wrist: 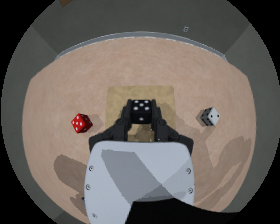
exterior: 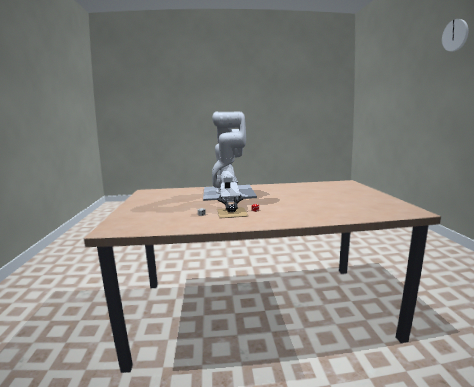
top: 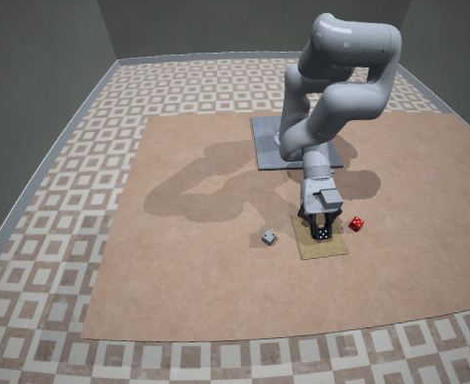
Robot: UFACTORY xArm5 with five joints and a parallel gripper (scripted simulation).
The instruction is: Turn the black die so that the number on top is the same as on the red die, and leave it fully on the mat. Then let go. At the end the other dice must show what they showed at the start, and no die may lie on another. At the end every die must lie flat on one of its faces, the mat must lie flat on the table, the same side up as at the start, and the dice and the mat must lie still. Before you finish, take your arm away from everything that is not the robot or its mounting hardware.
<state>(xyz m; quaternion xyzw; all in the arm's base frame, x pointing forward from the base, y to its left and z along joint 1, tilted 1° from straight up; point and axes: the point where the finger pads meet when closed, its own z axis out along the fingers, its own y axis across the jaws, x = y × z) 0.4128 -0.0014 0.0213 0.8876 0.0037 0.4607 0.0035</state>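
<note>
My gripper is now 1 cm above the black die. Also, from my hand: grey die (15 cm to the right, 2 cm below); red die (2 cm behind, 12 cm to the left, 2 cm below); tan mat (3 cm below).
</note>
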